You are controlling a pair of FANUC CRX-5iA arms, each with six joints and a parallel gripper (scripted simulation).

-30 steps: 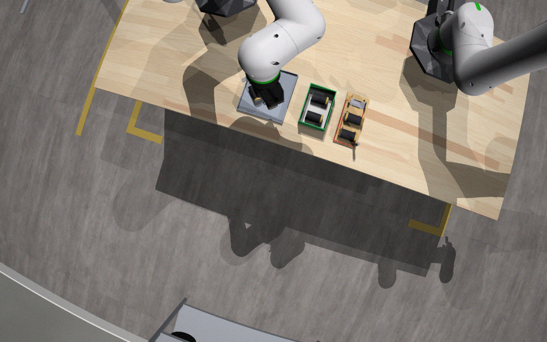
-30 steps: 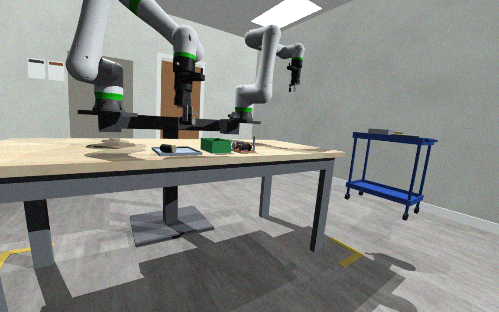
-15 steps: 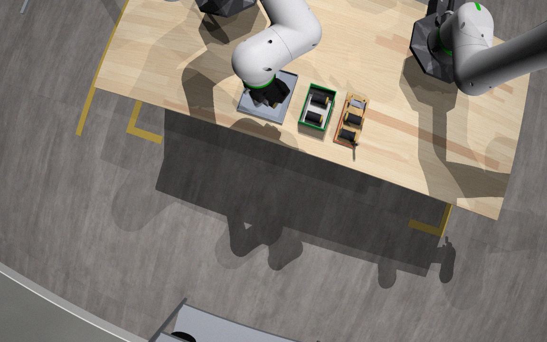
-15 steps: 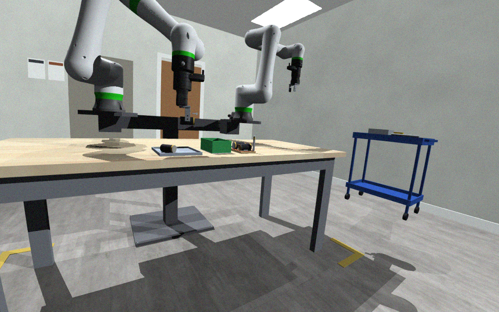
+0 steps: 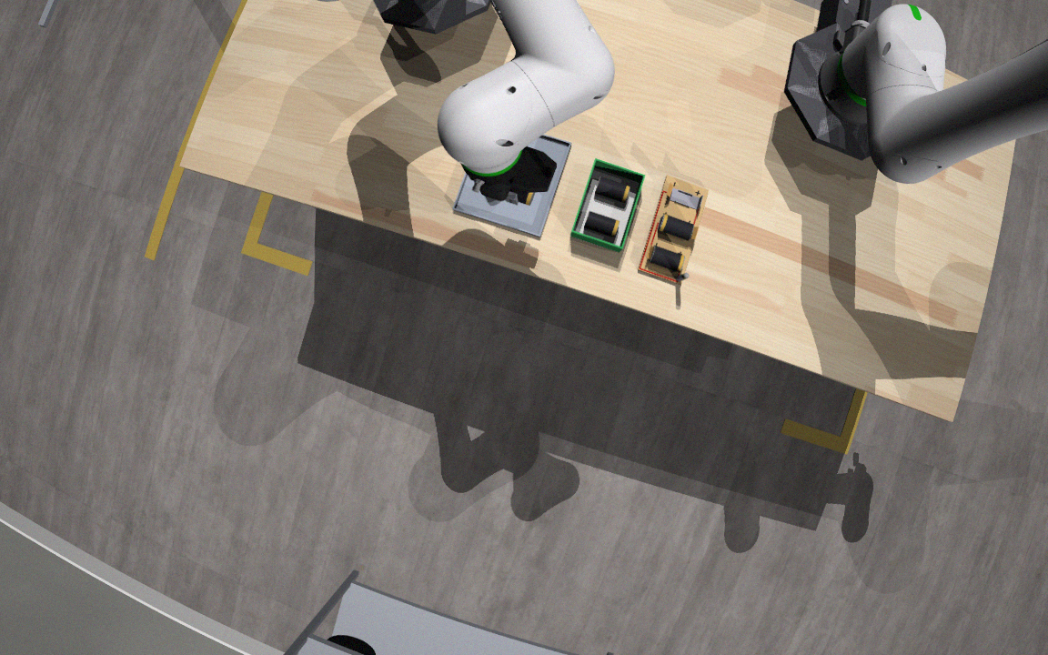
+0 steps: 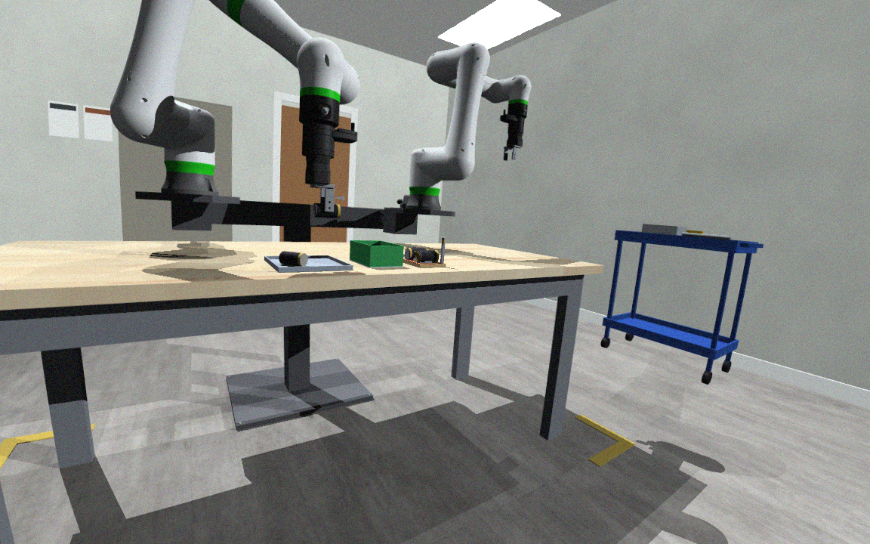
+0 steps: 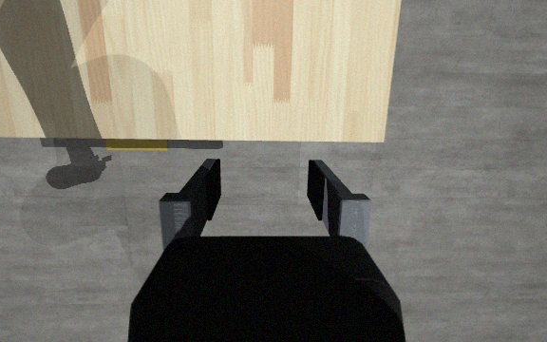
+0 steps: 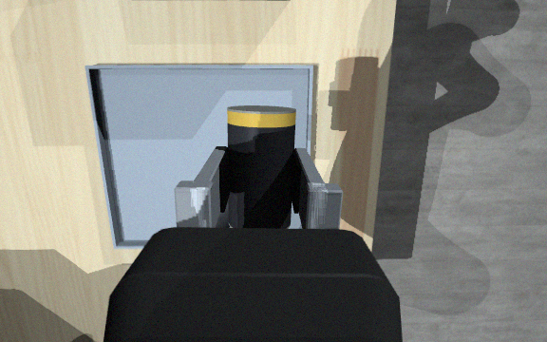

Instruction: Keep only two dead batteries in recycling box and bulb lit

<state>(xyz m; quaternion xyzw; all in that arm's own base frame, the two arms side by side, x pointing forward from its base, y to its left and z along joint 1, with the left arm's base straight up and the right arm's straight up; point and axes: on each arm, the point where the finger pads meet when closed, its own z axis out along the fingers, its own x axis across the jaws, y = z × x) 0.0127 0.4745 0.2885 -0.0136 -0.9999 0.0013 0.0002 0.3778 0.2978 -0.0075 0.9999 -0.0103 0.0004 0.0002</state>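
Right now the green recycling box is 4 cm behind my right hand, 16 cm to the left of it and 14 cm below it. Also, from my right hand: grey tray: 6 cm behind, 3 cm to the right, 16 cm below.
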